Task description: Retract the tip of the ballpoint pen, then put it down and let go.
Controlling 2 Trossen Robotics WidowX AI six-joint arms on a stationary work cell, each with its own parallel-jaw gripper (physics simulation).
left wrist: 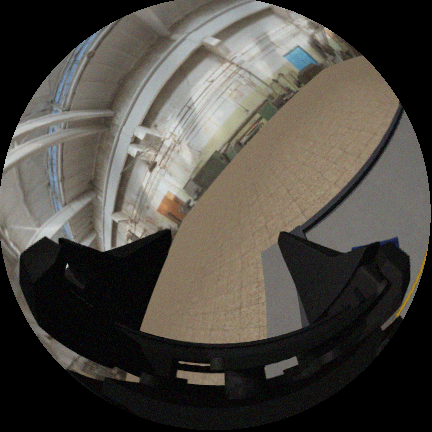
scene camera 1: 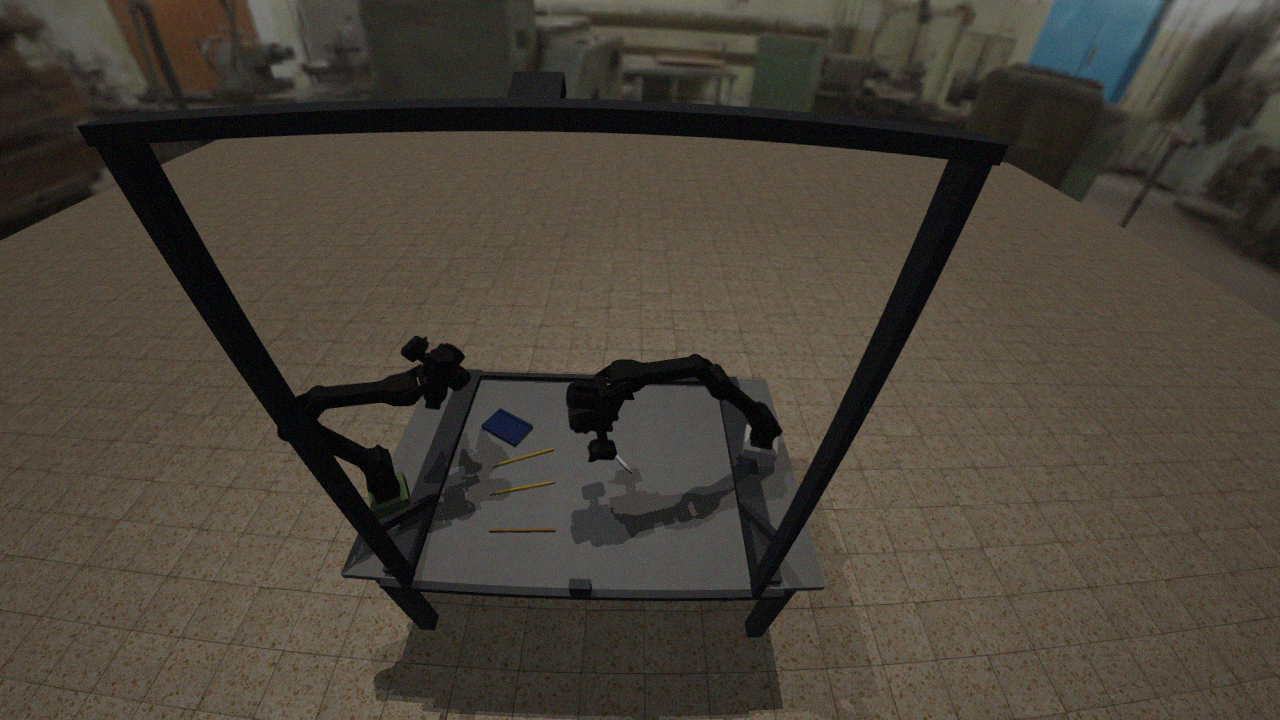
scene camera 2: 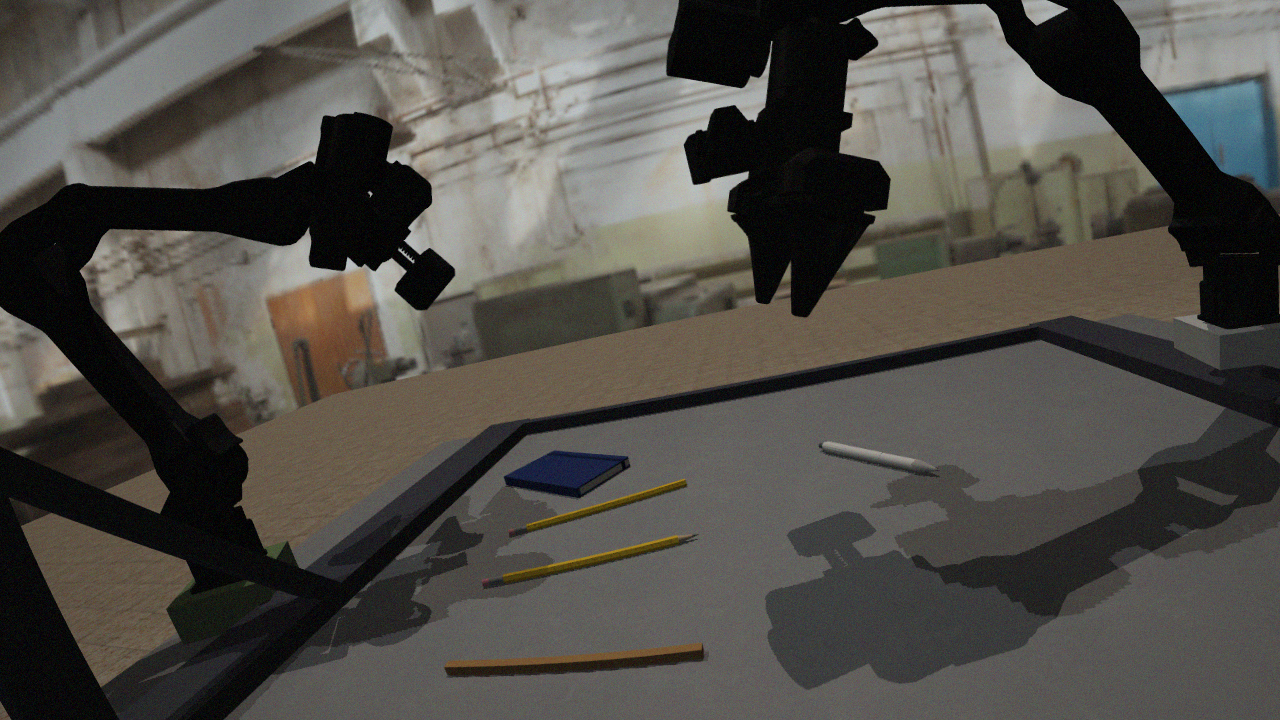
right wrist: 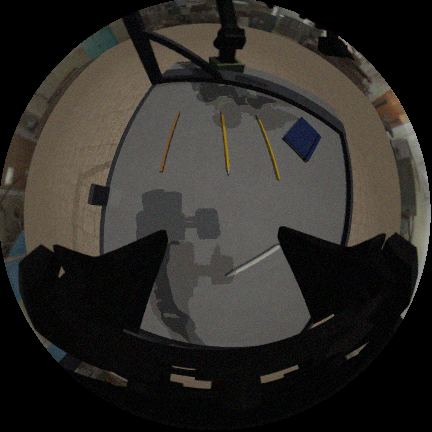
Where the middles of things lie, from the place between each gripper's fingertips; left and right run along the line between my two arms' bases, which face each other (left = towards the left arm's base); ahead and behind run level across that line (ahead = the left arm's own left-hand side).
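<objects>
Relative to the white ballpoint pen (scene camera 2: 916, 465), my right gripper is 170 mm above, 90 mm short of it and 90 mm to the left of it. Counted from my right hand: blue notebook (scene camera 2: 574, 474), 170 mm below, 250 mm ahead, 240 mm to the left; green object (scene camera 2: 210, 613), 160 mm below, 30 mm ahead, 560 mm to the left.
My left hand is 32 cm above the blue notebook, 4 cm past it and 14 cm to the left of it. Counted from my left hand: white ballpoint pen, 32 cm below, 20 cm behind, 47 cm to the right; green object, 30 cm below, 18 cm to the left, 26 cm behind.
</objects>
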